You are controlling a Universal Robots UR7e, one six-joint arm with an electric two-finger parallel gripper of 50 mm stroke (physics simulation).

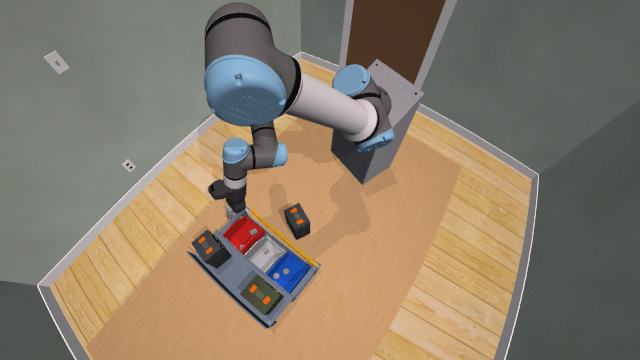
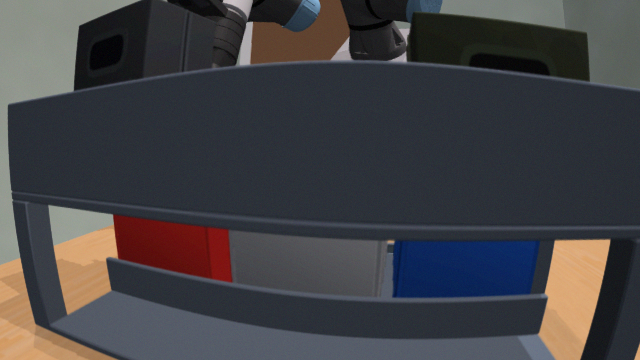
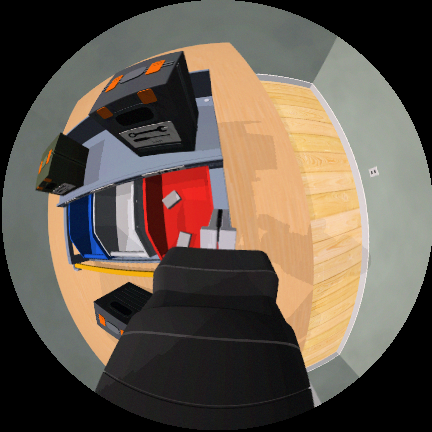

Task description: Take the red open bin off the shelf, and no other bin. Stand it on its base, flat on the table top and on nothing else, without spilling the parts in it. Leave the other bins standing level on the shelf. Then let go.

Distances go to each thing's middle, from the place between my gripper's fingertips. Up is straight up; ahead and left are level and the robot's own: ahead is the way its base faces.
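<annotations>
The red open bin (image 2: 200,251) is 4 cm ahead of my hand, 5 cm to the left of it and 7 cm below it, and going by their middles, it's the nearest to my hand of the things named here. There's a grey bin (image 2: 348,267) too, that's 8 cm ahead of my hand, 16 cm to the left of it and 7 cm below it. The blue bin (image 2: 421,269) is 10 cm ahead of my hand, 27 cm to the left of it and 7 cm below it, and of these, measured to their middles, the blue bin is the farthest from my hand.
</annotations>
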